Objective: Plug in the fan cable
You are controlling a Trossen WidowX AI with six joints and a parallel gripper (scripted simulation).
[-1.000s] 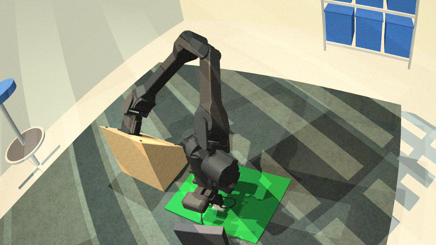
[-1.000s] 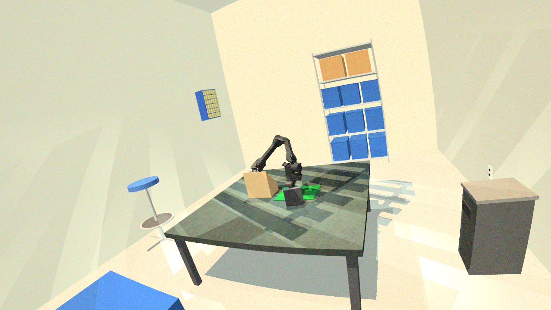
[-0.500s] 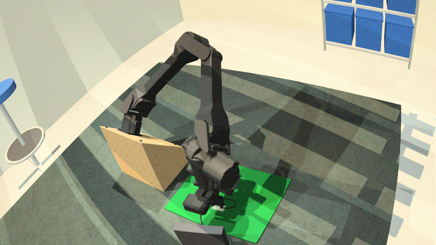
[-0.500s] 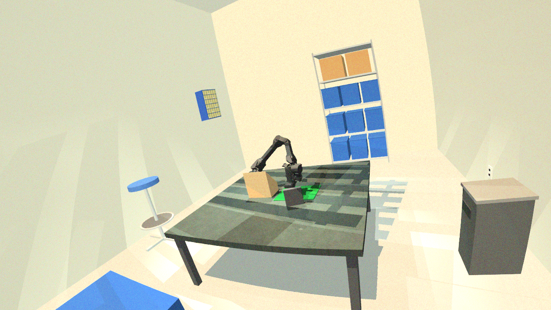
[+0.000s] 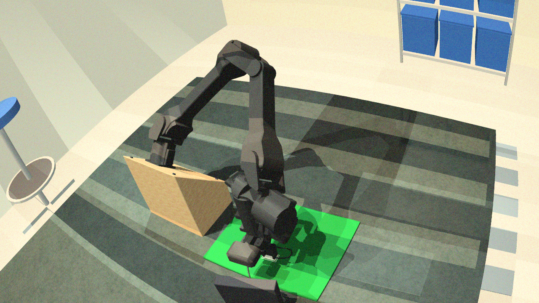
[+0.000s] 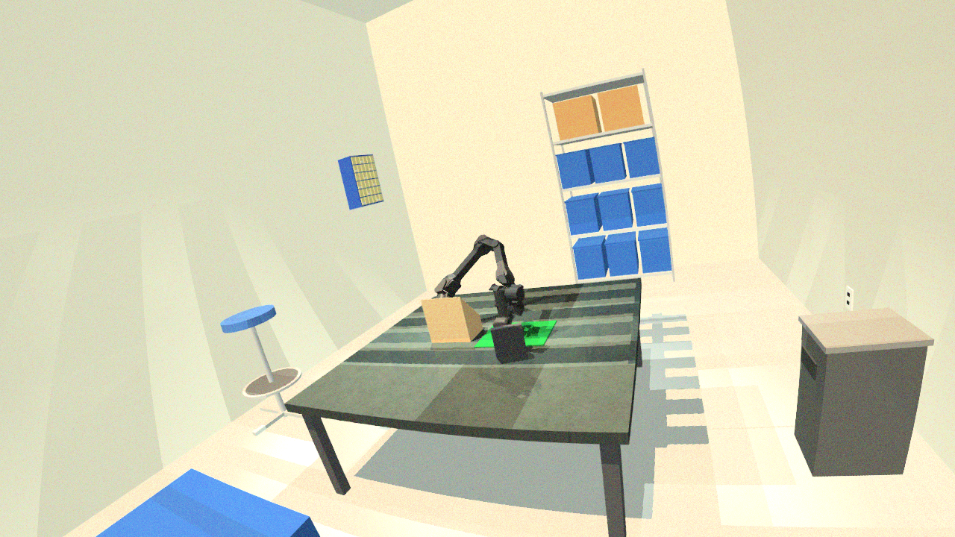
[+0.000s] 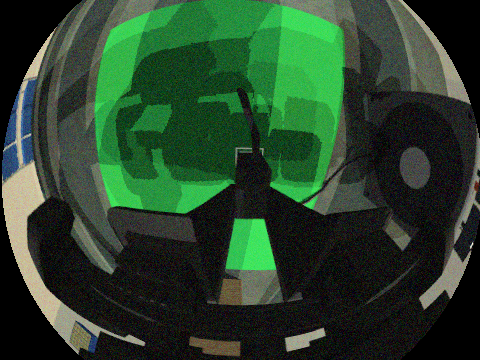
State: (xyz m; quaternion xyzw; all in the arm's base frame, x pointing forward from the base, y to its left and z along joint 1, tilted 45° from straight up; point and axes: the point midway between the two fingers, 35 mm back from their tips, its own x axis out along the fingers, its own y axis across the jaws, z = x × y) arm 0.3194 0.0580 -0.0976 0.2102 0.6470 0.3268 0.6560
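The fan plug is 1 cm ahead of my gripper tip and 1 cm above it. Round my gripper tip: dark fan: 6 cm ahead, 12 cm to the right, 4 cm above; then green board: 1 cm ahead, 5 cm to the left, 4 cm below; then white four-pin header: 1 cm ahead, 2 cm below.
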